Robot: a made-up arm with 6 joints. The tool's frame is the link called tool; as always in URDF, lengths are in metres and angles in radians.
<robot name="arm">
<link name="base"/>
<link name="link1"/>
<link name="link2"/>
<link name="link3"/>
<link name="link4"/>
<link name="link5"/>
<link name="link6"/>
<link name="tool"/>
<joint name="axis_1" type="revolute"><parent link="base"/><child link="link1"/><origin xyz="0.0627 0.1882 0.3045" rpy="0.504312 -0.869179 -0.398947"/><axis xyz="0 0 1"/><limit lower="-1.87" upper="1.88" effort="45" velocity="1.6"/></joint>
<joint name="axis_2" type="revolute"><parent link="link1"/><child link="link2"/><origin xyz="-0.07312 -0.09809 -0.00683" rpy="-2.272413 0.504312 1.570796"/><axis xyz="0 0 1"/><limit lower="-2.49" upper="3.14" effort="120" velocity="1.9"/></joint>
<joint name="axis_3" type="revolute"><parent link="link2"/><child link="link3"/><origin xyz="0.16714 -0.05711 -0.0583" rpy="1.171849 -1.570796 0"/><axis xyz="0 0 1"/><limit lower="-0.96" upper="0.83" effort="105" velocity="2.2"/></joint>
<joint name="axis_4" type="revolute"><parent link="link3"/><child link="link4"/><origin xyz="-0.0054 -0.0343 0.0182" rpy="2.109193 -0.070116 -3.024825"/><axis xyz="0 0 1"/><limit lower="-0.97" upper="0.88" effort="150" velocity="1.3"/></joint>
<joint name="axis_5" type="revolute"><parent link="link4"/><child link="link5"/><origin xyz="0.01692 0.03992 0.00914" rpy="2.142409 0.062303 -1.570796"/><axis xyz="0 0 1"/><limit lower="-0.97" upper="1.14" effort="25" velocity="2.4"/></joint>
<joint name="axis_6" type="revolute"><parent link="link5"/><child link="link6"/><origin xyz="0.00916 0.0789 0.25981" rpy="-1.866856 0.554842 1.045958"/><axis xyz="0 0 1"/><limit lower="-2.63" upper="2.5" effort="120" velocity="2.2"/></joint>
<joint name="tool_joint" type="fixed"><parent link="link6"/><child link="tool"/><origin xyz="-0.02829 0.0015 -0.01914" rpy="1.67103 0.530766 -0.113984"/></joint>
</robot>
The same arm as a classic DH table. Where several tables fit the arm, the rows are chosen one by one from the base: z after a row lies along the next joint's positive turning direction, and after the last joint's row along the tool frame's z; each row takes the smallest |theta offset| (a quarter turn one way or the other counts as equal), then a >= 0, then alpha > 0; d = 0 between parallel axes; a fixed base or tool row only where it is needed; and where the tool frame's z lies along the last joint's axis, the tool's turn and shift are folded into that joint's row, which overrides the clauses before.
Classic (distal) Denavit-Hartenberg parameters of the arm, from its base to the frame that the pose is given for. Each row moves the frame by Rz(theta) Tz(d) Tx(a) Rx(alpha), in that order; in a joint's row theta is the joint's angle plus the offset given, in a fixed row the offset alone. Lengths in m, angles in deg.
base (fixed): a -0.1693  alpha 55.59  d 0.3753  theta offset -77.01
axis_1: a 0.0632  alpha 124.41  d -0.0604  theta offset 0
axis_2: a -0.1762  alpha -90  d 0.0687  theta offset 12.99
axis_3: a -0.0107  alpha -120.76  d -0.0138  theta offset -80.91
axis_4: a 0.0406  alpha -122.68  d -0.0391  theta offset -87.62
axis_5: a -0.077  alpha 104.36  d 0.2467  theta offset 64.82
axis_6: a 0.0282  alpha -94.95  d 0.0014  theta offset 23.5
tool (fixed): a 0  alpha 0  d 0.0032  theta offset 149.46
Joint limits (deg, base to tool): -107.14..107.72 -142.67..179.91 -55..47.56 -55.58..50.42 -55.58..65.32 -150.69..143.24

